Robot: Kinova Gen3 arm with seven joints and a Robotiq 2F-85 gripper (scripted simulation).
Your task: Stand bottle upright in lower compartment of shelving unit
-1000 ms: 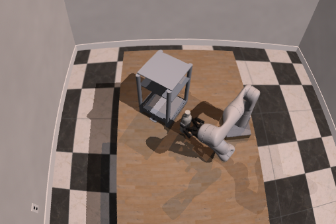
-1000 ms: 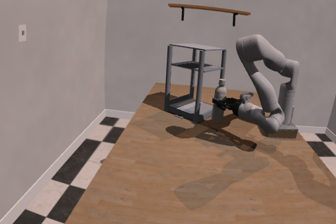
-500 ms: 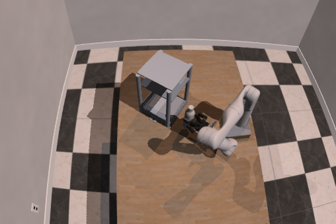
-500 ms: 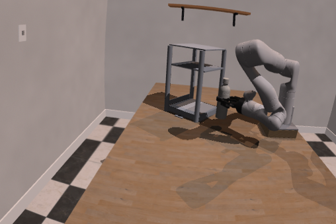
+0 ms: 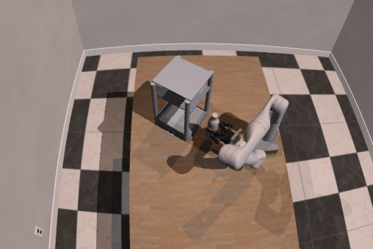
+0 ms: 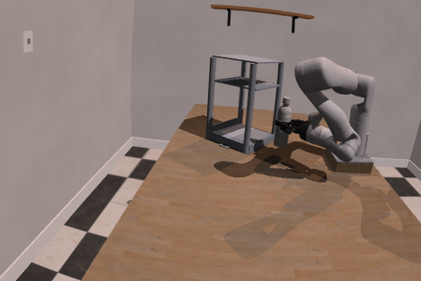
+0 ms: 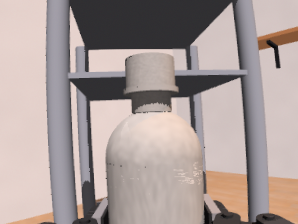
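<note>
The shelving unit is 160 mm ahead of my hand, 140 mm to the right of it and 40 mm above it. From my hand the other things lie so: white bottle: 30 mm above.
</note>
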